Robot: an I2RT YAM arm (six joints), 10 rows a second.
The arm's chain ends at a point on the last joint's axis. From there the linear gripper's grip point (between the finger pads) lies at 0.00 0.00 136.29 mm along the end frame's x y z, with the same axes.
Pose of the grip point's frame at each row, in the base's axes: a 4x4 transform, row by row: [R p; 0 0 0 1], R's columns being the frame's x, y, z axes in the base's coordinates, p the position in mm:
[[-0.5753 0.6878 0.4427 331.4], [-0.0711 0.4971 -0.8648 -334.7], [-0.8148 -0.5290 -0.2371 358.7], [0 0 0 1]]
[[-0.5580 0.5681 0.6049 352.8], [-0.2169 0.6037 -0.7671 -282.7], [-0.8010 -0.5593 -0.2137 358.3], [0 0 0 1]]
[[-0.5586 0.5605 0.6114 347.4], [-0.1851 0.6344 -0.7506 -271.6], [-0.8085 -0.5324 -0.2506 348.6], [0 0 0 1]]
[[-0.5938 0.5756 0.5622 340.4], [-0.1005 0.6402 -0.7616 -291.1], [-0.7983 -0.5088 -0.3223 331.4], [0 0 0 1]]
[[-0.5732 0.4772 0.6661 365.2], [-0.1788 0.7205 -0.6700 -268.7], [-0.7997 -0.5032 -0.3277 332.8], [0 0 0 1]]
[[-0.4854 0.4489 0.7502 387.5], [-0.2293 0.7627 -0.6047 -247.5], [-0.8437 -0.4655 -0.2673 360.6], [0 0 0 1]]
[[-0.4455 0.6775 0.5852 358.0], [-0.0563 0.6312 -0.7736 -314.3], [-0.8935 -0.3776 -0.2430 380.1], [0 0 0 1]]
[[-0.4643 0.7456 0.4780 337.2], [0.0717 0.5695 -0.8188 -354.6], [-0.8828 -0.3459 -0.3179 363.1], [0 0 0 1]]
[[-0.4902 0.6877 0.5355 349.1], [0.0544 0.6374 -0.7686 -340.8], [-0.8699 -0.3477 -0.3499 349.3], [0 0 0 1]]
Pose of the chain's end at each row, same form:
[[-0.5753 0.6878 0.4427 271.1], [-0.0711 0.4971 -0.8648 -216.8], [-0.8148 -0.5290 -0.2371 391.0], [0 0 0 1]]
[[-0.5580 0.5681 0.6049 270.4], [-0.2169 0.6037 -0.7671 -178.2], [-0.8010 -0.5593 -0.2137 387.4], [0 0 0 1]]
[[-0.5586 0.5605 0.6114 264.1], [-0.1851 0.6344 -0.7506 -169.3], [-0.8085 -0.5324 -0.2506 382.8], [0 0 0 1]]
[[-0.5938 0.5756 0.5622 263.8], [-0.1005 0.6402 -0.7616 -187.3], [-0.7983 -0.5088 -0.3223 375.3], [0 0 0 1]]
[[-0.5732 0.4772 0.6661 274.4], [-0.1788 0.7205 -0.6700 -177.4], [-0.7997 -0.5032 -0.3277 377.5], [0 0 0 1]]
[[-0.4854 0.4489 0.7502 285.3], [-0.2293 0.7627 -0.6047 -165.1], [-0.8437 -0.4655 -0.2673 397.0], [0 0 0 1]]
[[-0.4455 0.6775 0.5852 278.2], [-0.0563 0.6312 -0.7736 -208.9], [-0.8935 -0.3776 -0.2430 413.2], [0 0 0 1]]
[[-0.4643 0.7456 0.4780 272.1], [0.0717 0.5695 -0.8188 -243.0], [-0.8828 -0.3459 -0.3179 406.4], [0 0 0 1]]
[[-0.4902 0.6877 0.5355 276.1], [0.0544 0.6374 -0.7686 -236.0], [-0.8699 -0.3477 -0.3499 397.0], [0 0 0 1]]

